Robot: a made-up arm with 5 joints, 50 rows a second.
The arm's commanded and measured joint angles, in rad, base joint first. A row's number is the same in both.
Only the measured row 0 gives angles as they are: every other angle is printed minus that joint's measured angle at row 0.
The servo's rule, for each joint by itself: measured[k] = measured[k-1] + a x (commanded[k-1-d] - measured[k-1]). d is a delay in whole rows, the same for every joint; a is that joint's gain. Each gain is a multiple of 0.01, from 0.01 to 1. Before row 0 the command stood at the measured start. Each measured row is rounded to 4 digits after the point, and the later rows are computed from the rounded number. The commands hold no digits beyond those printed.
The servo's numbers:
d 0
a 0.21 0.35 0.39 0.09 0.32
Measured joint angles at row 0:
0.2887 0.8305 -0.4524 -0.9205 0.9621
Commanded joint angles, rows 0 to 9:
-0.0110 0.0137 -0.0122 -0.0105 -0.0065
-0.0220 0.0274 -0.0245 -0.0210 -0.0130
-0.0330 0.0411 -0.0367 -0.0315 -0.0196
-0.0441 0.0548 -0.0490 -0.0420 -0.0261
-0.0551 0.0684 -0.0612 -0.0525 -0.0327
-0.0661 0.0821 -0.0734 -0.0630 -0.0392
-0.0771 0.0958 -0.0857 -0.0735 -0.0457
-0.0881 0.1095 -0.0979 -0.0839 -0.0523
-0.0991 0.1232 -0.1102 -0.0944 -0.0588
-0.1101 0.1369 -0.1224 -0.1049 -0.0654
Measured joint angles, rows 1 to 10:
-0.0023 0.0048 -0.0048 -0.0009 -0.0021
-0.0064 0.0127 -0.0125 -0.0027 -0.0056
-0.0120 0.0226 -0.0219 -0.0053 -0.0101
-0.0187 0.0339 -0.0325 -0.0086 -0.0152
-0.0263 0.0460 -0.0437 -0.0126 -0.0208
-0.0347 0.0586 -0.0553 -0.0171 -0.0267
-0.0436 0.0716 -0.0672 -0.0222 -0.0328
-0.0529 0.0849 -0.0792 -0.0278 -0.0390
-0.0626 0.0983 -0.0913 -0.0338 -0.0453
-0.0726 0.1118 -0.1034 -0.0402 -0.0517

